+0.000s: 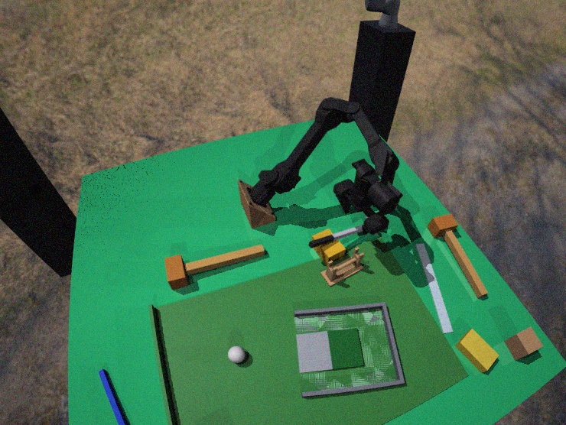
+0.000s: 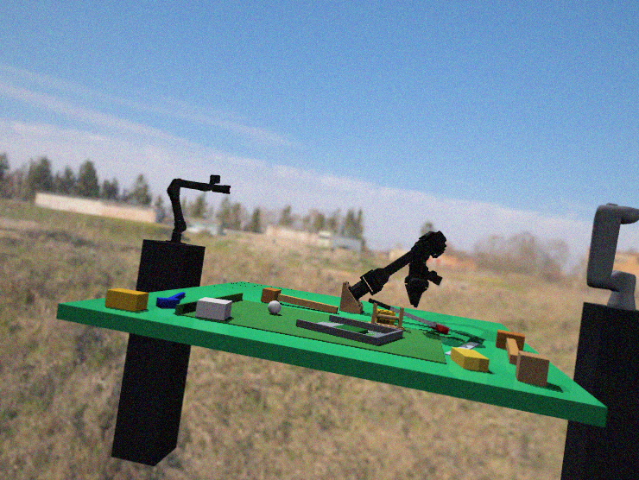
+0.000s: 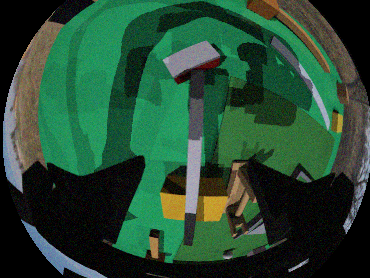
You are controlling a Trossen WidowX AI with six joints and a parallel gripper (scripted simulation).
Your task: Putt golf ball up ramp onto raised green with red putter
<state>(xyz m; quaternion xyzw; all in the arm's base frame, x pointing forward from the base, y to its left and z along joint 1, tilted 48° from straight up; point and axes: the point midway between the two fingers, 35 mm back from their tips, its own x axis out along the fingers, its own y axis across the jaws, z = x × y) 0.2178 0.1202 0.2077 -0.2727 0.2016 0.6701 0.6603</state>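
My gripper tip is now 450 mm to the left of the white golf ball, 210 mm short of it and 50 mm above it. The rest, counted from my gripper tip: yellow block: 470 mm ahead, 130 mm to the left, 60 mm below; putting mat: 280 mm to the right, 260 mm ahead, 80 mm below; white bar: 250 mm ahead, 150 mm to the left, 80 mm below.
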